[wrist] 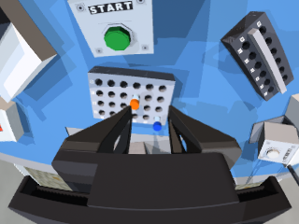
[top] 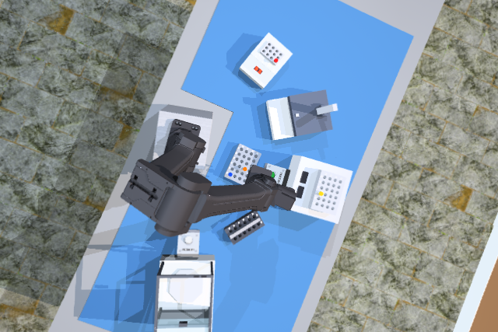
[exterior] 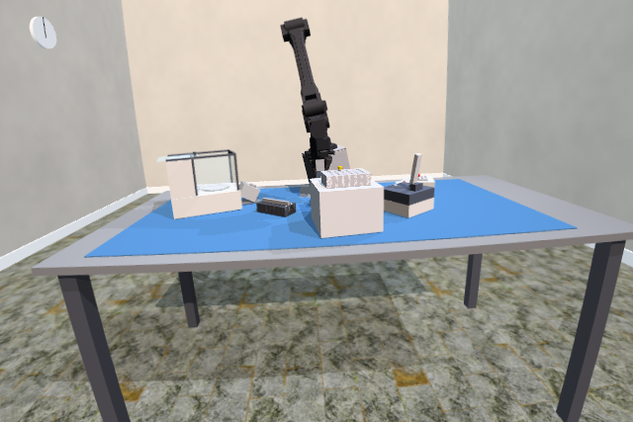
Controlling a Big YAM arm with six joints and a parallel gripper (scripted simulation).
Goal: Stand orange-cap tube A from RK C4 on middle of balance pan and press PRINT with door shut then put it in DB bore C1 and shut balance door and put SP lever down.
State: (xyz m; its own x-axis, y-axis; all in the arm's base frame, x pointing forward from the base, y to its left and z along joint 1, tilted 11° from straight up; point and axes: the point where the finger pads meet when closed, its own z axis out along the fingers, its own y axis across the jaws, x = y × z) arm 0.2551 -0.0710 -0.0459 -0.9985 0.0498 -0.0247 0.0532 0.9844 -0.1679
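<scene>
My gripper is now 40 mm past the tube rack RK, 40 mm to the right of it and 100 mm above it. Also, from my hand: white key (150 mm behind, 250 mm to the right, 50 mm below); black magnet block (30 mm ahead, 170 mm to the right, 100 mm below); SP lever (160 mm ahead, 290 mm to the left, 30 mm above).
</scene>
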